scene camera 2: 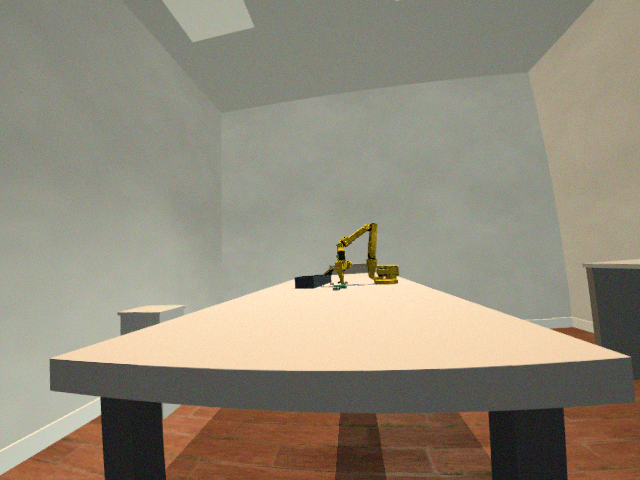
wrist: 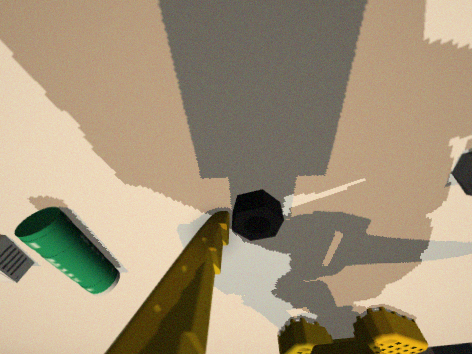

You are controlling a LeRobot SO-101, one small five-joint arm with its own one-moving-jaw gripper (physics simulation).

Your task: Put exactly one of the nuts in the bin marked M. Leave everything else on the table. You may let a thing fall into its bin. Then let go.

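Frame: origin at the arm's base, x back, y up, z left, level; metres.
Where they show: hand at its tool point: [scene camera 2: 343, 284] [wrist: 228, 223]; arm's base at its link origin: [scene camera 2: 381, 283] [wrist: 337, 323].
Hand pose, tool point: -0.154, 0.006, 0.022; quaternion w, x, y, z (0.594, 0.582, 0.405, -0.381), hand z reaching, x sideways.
Each offset is from my tool point to the top centre of the thing, as dx, dy, dz. "pt": to the spot under its first point.
A black six-sided nut {+0.002, +0.003, -0.010} [wrist: 257, 215] lies on the table in the wrist view, right beside the tip of the fixed jaw. My gripper [scene camera 2: 334, 275] [wrist: 287, 272] is wide open, pointing down with its fixed jaw tip close to the table. The moving jaw is swung well away, and nothing is held. A dark bin {-0.131, +0.041, -0.098} [scene camera 2: 305, 282] stands left of the gripper in the scene view; no letter can be read on it, so I cannot tell if it is the one marked M.
A green battery {-0.007, +0.009, +0.071} [scene camera 2: 339, 285] [wrist: 75, 252] lies left of the fixed jaw in the wrist view. A small grey ridged block {pt -0.015, -0.001, +0.111} [wrist: 15, 259] is beyond it at the left edge. A dark hexagonal head {pt +0.010, -0.002, -0.075} [wrist: 464, 172] is cut off at the right edge. A grey low-walled object [scene camera 2: 356, 268] stands behind the arm.
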